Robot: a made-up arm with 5 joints.
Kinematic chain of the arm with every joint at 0, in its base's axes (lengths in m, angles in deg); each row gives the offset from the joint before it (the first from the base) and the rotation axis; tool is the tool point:
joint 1: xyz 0 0 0.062 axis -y
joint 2: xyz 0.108 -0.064 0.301 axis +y
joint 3: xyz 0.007 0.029 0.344 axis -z
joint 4: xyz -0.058 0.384 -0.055 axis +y
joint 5: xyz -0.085 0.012 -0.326 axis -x
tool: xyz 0 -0.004 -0.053
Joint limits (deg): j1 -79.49..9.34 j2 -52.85..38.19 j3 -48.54..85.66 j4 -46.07..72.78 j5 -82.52..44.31
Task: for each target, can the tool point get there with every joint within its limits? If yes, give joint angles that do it. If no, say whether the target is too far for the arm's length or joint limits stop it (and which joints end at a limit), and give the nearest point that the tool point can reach.
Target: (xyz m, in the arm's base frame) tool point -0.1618 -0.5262 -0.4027
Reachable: no: joint limits stop it (at a limit: joint 1, joint 2, joint 3, joint 4) | nearest point 0.0864 -0.1577 -0.3541 | short by 0.447 m
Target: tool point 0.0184 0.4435 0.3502
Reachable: yes | joints -11.11 6.14 13.02 18.44 -47.53
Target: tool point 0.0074 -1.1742 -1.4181
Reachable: no: too far | nearest point 0.2202 -0.1450 -0.4319 | short by 1.441 m
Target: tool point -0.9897 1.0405 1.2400
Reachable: no: too far | nearest point -0.3404 0.3777 0.7047 | short by 1.071 m
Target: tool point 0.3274 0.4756 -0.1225
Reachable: yes | joints -69.64 26.91 54.76 31.06 -61.60
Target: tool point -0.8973 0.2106 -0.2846
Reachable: no: joint limits stop it (at a limit: joint 1, joint 4) | nearest point -0.4724 0.1020 0.0096 | short by 0.528 m
